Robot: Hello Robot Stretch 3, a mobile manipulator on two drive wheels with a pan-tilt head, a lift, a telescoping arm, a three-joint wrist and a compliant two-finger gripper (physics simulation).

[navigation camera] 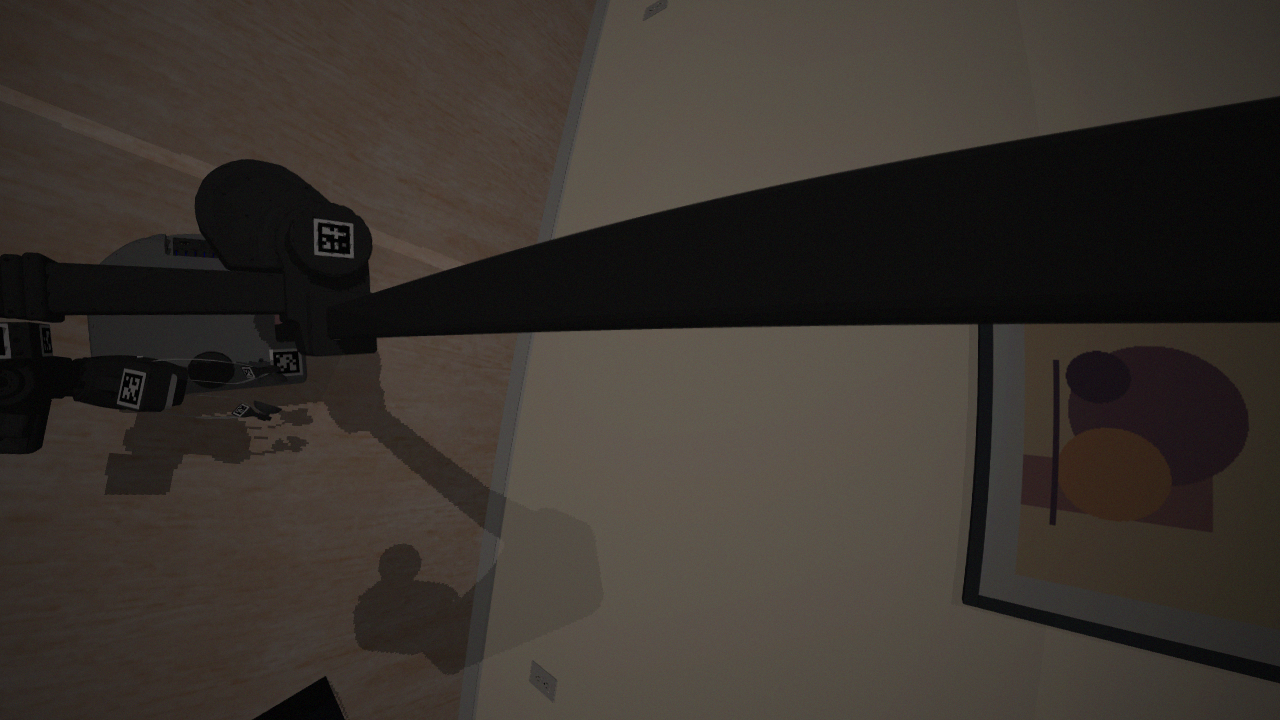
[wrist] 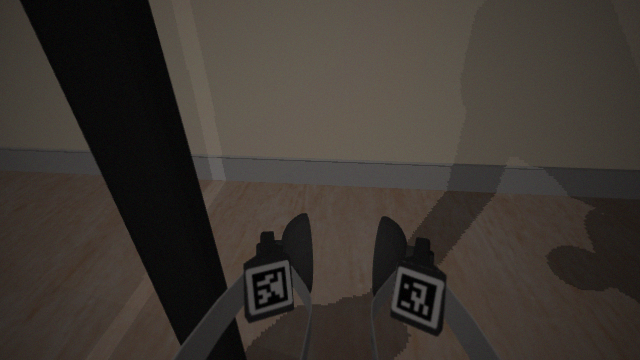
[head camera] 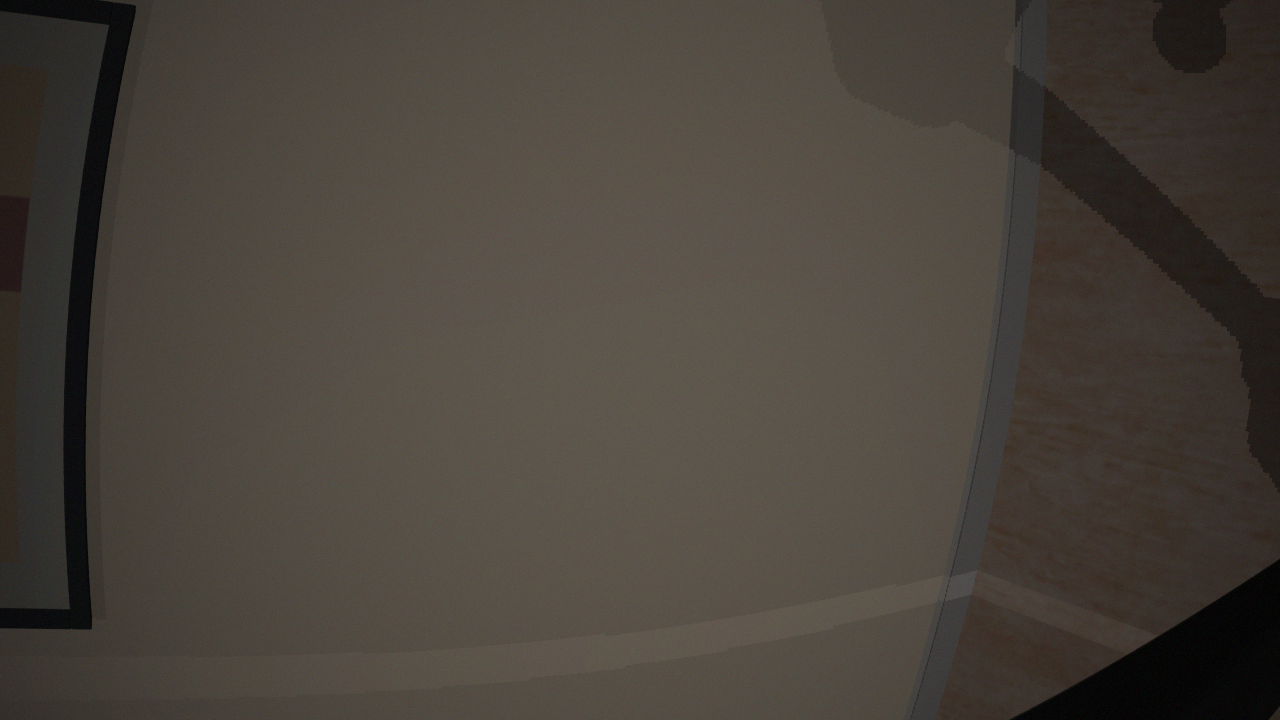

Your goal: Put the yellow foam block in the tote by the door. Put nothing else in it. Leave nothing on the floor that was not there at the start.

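Frame: origin at the robot's base, x left, y back, z up, level; millimetres.
Seen in the pictures: gripper, fingertip midpoint: [navigation camera: 282,394] [wrist: 343,241]; robot's base, origin of the base link: [navigation camera: 212,365].
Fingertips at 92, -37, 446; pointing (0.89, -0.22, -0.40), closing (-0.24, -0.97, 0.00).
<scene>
Pixels of each thing's middle, then the offset from my fingertips to it, as dx, dy, dz. "pt": a spot on its surface instead.
- black box, surface spot: [navigation camera: 306,703] pt -30, -864, -387
- grey baseboard, surface spot: [head camera: 995,358] pt +702, -142, -363
My gripper [wrist: 343,241] [navigation camera: 268,386] is open, its two fingertips apart with bare floor visible between them. It hangs above the floor and faces a wall. The corner of a black box [navigation camera: 306,703], which may be the tote, shows at the bottom edge of the navigation view; its inside is out of sight. It stands apart from the gripper. The yellow foam block does not show in these views, and neither does the door.
A beige wall [head camera: 554,358] [navigation camera: 716,501] [wrist: 340,80] with a grey baseboard [head camera: 995,358] [navigation camera: 528,322] [wrist: 325,172] is close by. It bears a framed picture [navigation camera: 1118,474] and outlets [navigation camera: 542,680] [navigation camera: 655,8]. My black mast [navigation camera: 805,259] [wrist: 135,150] crosses two views. My grey base [navigation camera: 134,331] stands on the wooden floor.
</scene>
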